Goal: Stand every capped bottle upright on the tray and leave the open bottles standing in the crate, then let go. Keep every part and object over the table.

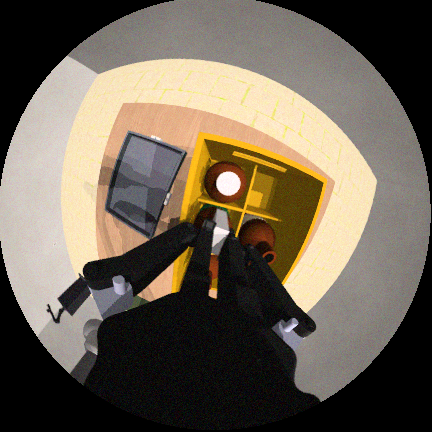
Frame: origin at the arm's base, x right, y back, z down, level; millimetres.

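Seen in the pictures: gripper, fingertip midpoint: (217,218).
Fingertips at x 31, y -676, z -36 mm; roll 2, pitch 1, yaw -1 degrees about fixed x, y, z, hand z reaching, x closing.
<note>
A point is followed by its place in that frame.
A yellow crate (310,173) {x 118, y -791, z -77 mm} with inner dividers stands on the wooden table (160,120) {x -196, y -832, z 99 mm}. In its back left cell a brown bottle with a white cap (228,183) {x 23, y -731, z -64 mm} stands upright. A brown open bottle (257,235) {x 107, y -671, z -25 mm} stands in a cell to the right of my fingers. Another brown bottle (202,216) {x 8, y -664, z -15 mm} sits in the middle left cell, mostly hidden under my fingertips. A fourth brown bottle (213,266) {x 60, y -583, z -25 mm} shows only as a sliver between the fingers. My gripper (217,218) {x 31, y -676, z -36 mm} is shut with the pads together, right over the middle left cell. A dark grey tray (142,181) {x -180, y -658, z 93 mm} lies empty to the left of the crate.
The table edge runs close behind the crate and tray. Pale tiled floor (282,116) surrounds the table, with grey floor beyond. A small green object (137,301) {x -133, y -160, z 67 mm} shows beside my left finger link.
</note>
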